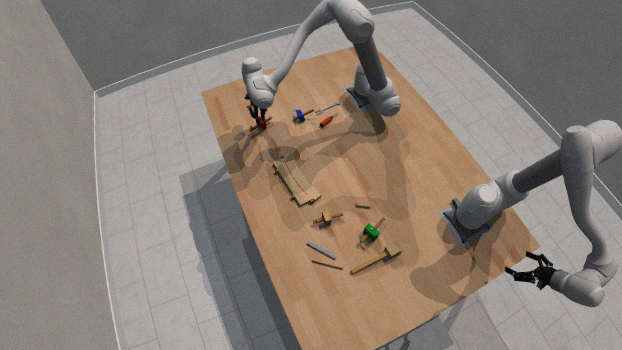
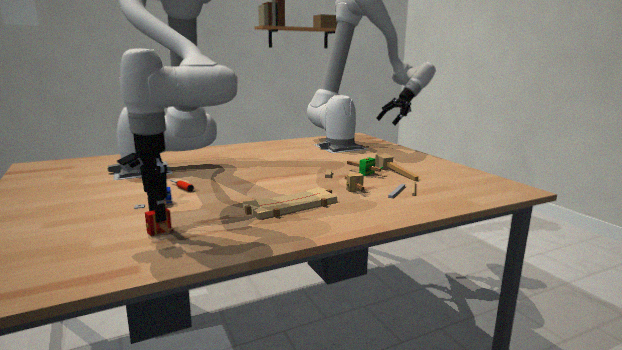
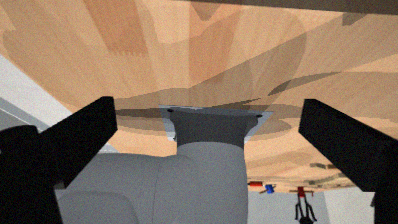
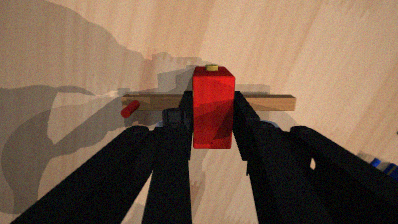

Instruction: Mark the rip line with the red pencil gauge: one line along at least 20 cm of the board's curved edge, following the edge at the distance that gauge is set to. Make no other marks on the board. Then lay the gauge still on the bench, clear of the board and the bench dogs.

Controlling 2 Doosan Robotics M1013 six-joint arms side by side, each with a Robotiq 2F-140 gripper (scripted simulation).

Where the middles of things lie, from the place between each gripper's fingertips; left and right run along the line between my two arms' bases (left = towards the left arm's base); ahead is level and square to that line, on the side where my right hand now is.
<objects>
I see my right gripper [image 2: 158, 219] 40 mm above the red pencil gauge [image 4: 213, 88], 20 mm short of it and 10 mm to the left of it. From my right hand the other things lie so: pale board [image 1: 301, 196]: 430 mm to the left, 60 mm below, 20 mm behind.
I see the pale board 95 cm to the right of my left hand [image 1: 516, 261], 70 cm ahead of it and 11 cm below it.
</objects>
